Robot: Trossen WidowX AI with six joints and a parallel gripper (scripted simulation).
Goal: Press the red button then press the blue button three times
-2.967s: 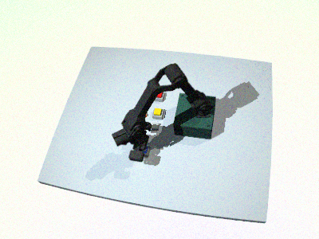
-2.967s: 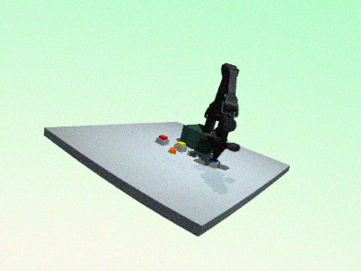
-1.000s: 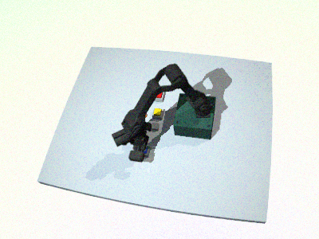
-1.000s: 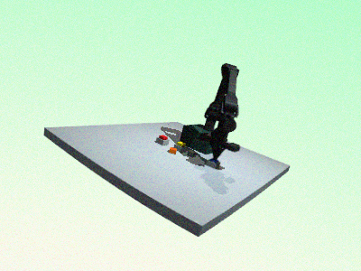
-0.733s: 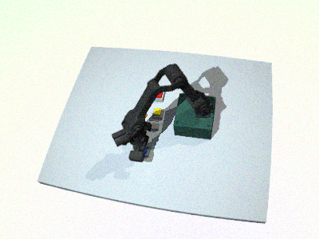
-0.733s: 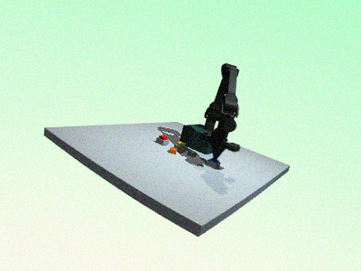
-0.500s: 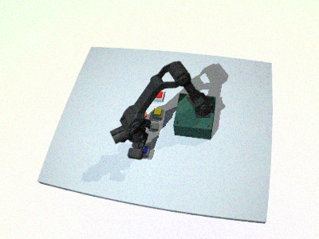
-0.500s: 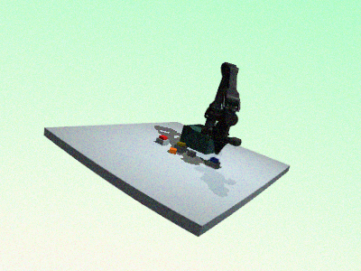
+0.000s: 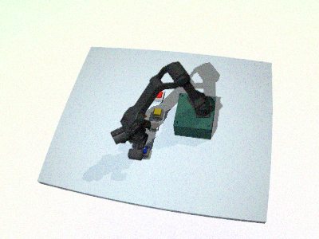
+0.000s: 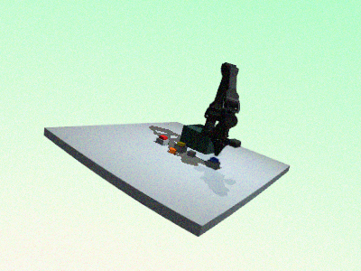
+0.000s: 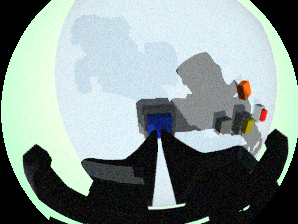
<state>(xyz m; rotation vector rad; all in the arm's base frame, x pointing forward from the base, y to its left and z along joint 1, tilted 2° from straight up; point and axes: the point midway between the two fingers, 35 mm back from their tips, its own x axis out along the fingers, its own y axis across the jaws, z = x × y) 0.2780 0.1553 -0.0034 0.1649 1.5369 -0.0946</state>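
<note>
My gripper tip is 2 cm above the blue button. Round my gripper tip: grey block (5 cm behind, 13 cm to the right, 4 cm below); orange block (2 cm ahead, 20 cm to the right, 4 cm below); yellow button (6 cm behind, 20 cm to the right, 2 cm below).
</note>
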